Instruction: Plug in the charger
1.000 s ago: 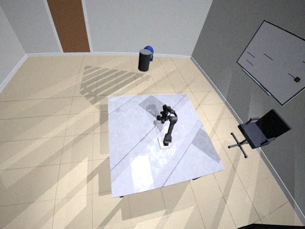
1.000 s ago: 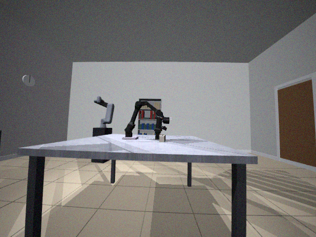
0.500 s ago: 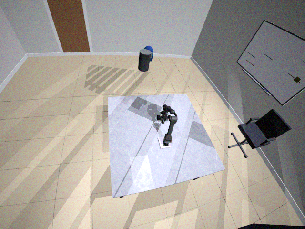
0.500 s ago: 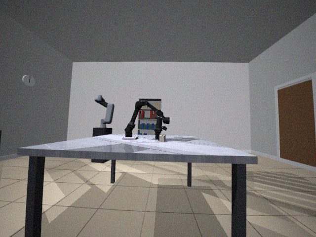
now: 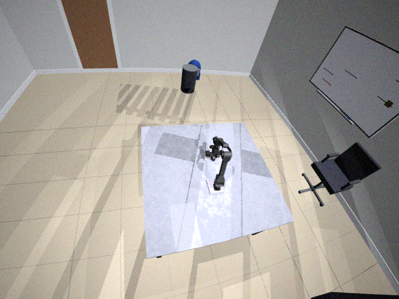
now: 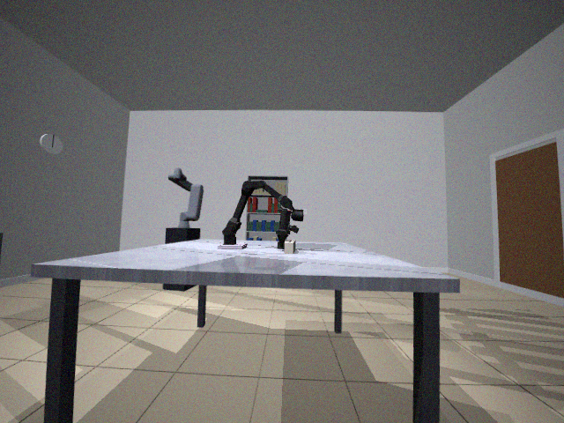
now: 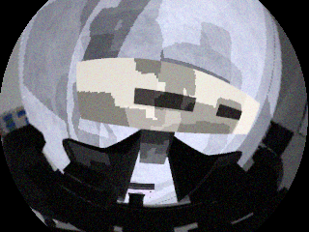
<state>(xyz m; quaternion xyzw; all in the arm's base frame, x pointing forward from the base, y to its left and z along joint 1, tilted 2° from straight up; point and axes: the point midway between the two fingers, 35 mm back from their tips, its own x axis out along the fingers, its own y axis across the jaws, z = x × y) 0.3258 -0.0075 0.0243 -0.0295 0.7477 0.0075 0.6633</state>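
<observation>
My gripper tip is 2 cm short of the charger and 1 cm below it.
</observation>
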